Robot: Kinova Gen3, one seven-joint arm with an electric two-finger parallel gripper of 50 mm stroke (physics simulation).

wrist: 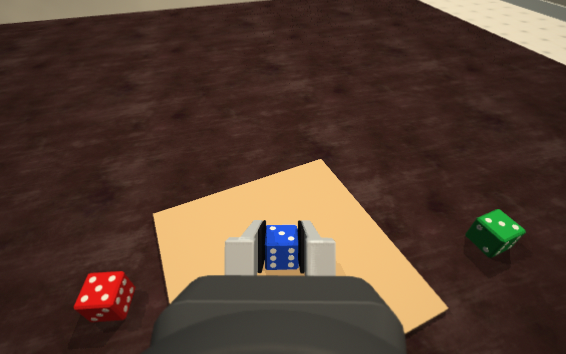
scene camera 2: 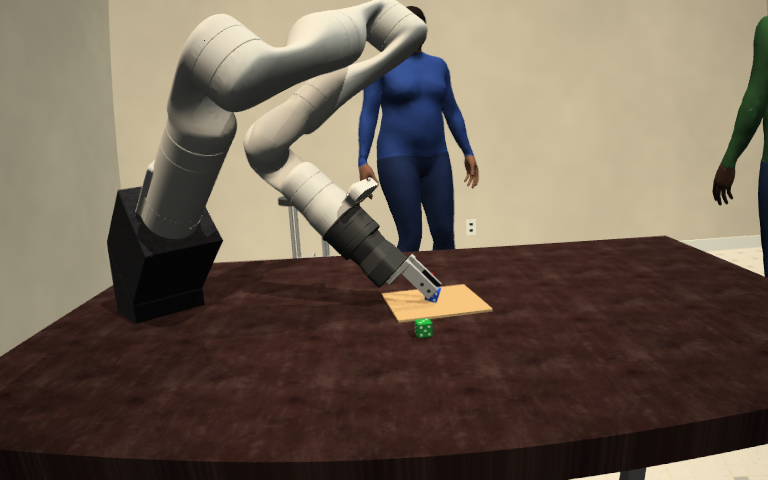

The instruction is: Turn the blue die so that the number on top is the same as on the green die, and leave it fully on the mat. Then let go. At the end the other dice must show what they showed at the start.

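Frame: origin at the arm's base, x back, y left, z down, level; millimetres.
Seen in the pictures: gripper, between the fingertips: [wrist: 281,238] [scene camera 2: 435,291]; arm's base, origin of its link: [scene camera 2: 170,215].
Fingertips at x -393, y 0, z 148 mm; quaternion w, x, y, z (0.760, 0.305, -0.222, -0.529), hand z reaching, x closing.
Observation:
Offsets run from my fingertips to a thing's top centre. "spot": to the spot under its first point. Level surfaces: height alone.
The blue die @[dy +2, dx +4, dz -9 mm] [scene camera 2: 433,296] [wrist: 281,248] is held tilted over the mat @[spot: dy -36, dx -42, dz +15 mm] [scene camera 2: 467,305] [wrist: 200,225], a lower edge at or near its surface. In the wrist view its upper visible face shows three pips and the face toward the camera shows six. My gripper [scene camera 2: 431,292] [wrist: 281,238] slants down and is shut on the blue die, one finger on each side. The green die @[dy -132, dx +38, dz -1 mm] [scene camera 2: 423,328] [wrist: 496,232] rests on the table beside the mat, three on top. Whether the blue die touches the mat is hard to tell.
A red die @[dy +103, dx -3, dz -1 mm] [wrist: 104,296] lies on the dark table @[dz +19 mm] [scene camera 2: 283,384] [wrist: 125,100] on the other side of the mat, five on top; the fingers mostly hide it in the scene view. A person in blue [scene camera 2: 413,107] stands behind the table.

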